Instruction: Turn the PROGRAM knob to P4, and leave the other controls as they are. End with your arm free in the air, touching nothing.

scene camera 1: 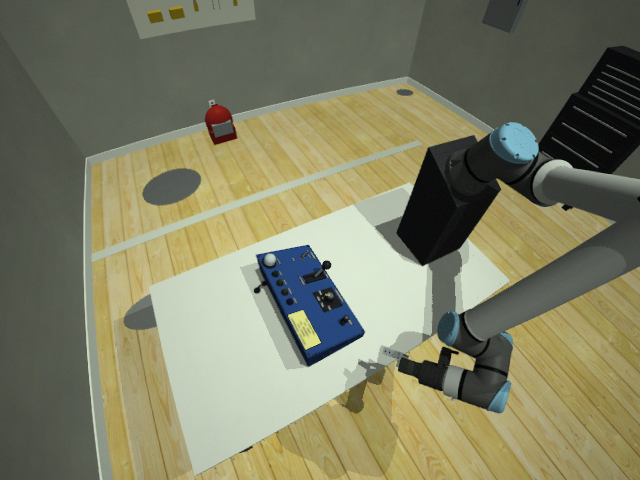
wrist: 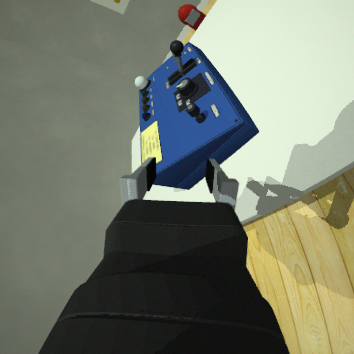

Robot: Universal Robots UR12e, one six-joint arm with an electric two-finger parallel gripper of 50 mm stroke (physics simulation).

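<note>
The blue control panel (scene camera 1: 326, 330) (wrist: 185, 135) lies on the white table top. A round black knob (scene camera 1: 328, 296) (wrist: 187, 86) with a pale mark sits on a dark square plate; its labels are too small to read. Beside it stand a black-ball lever (scene camera 1: 326, 265) (wrist: 176, 48) and a small black switch (scene camera 1: 344, 320) (wrist: 194, 110). A white ball knob (scene camera 1: 269, 259) (wrist: 141, 82) and a row of small buttons line the far-left side. My gripper (scene camera 1: 386, 352) (wrist: 180, 167) is open and empty, in the air beyond the panel's near end, apart from it.
A yellow card (scene camera 1: 305, 329) (wrist: 151, 142) lies on the panel. A ball-ended handle (scene camera 1: 257, 289) sticks out at the panel's left side. The arm's black pedestal (scene camera 1: 428, 206) stands on the table's right part. A red extinguisher-like object (scene camera 1: 219, 119) (wrist: 190, 15) stands by the wall.
</note>
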